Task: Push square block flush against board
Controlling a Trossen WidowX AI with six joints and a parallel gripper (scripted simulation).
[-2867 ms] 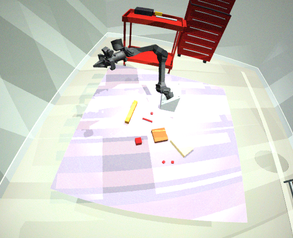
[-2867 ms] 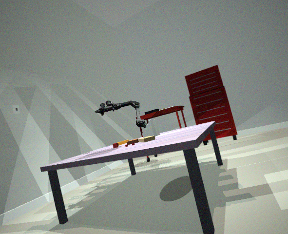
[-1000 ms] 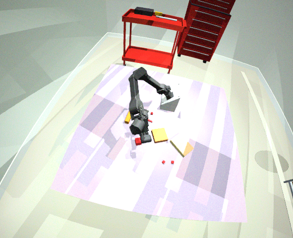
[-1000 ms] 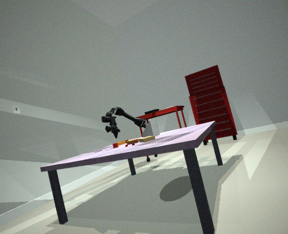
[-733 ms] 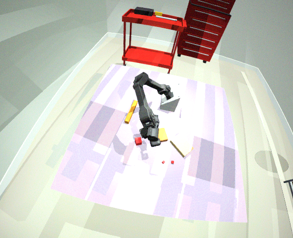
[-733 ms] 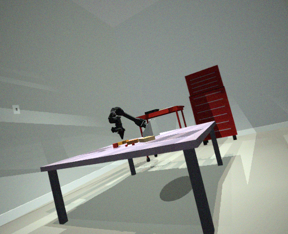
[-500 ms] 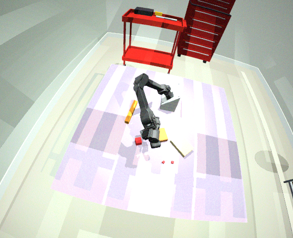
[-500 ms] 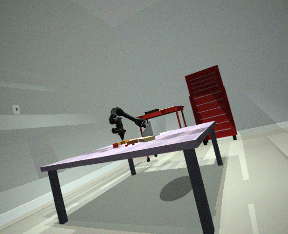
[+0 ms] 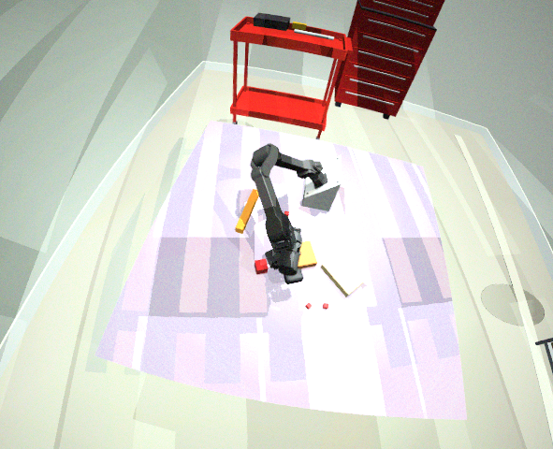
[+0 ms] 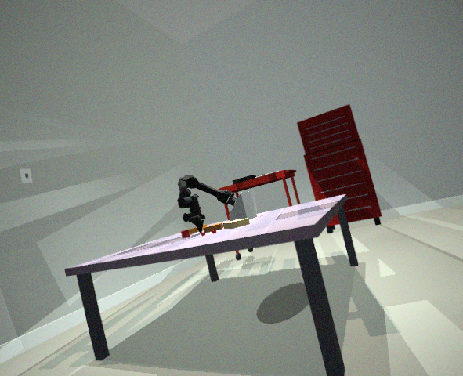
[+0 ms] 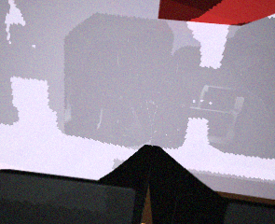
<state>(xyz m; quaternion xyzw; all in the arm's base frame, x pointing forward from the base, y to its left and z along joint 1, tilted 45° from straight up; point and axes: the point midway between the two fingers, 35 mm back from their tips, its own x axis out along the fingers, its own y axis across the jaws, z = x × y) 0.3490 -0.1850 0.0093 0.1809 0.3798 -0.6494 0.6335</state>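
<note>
My gripper tip is now 50 mm past the orange square block, 60 mm to the right of it and 10 mm below it. Also, from my gripper tip: cream board (20 mm ahead, 220 mm to the left, 10 mm above); red cube (10 mm ahead, 90 mm to the right, 10 mm above); thin red stick (190 mm behind, 30 mm to the right).
</note>
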